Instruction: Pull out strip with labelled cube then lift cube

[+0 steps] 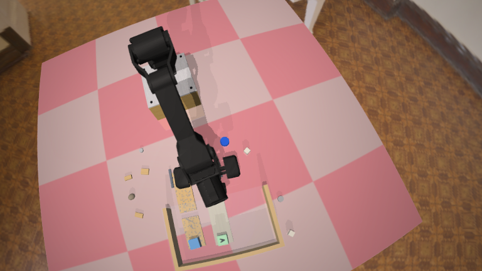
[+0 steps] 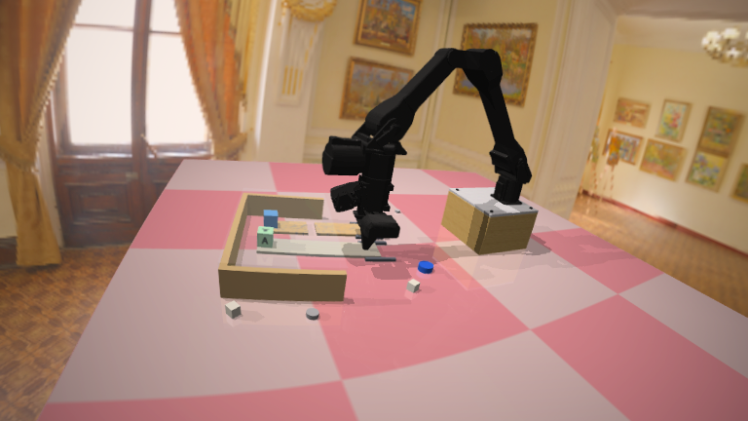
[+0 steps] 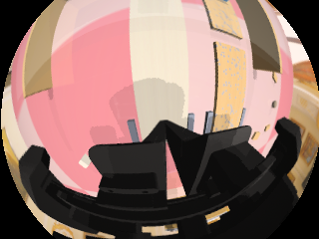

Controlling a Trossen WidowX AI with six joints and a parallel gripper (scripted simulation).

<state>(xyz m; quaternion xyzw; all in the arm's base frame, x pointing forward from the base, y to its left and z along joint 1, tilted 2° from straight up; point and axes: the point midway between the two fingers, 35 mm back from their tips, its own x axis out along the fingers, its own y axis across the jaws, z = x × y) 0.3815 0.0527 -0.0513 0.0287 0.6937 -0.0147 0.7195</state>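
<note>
The blue disc lies 100 mm behind my gripper tip and 80 mm to the left of it. From my gripper tip the other things lie so: grey disc (130 mm ahead, 190 mm to the left).
</note>
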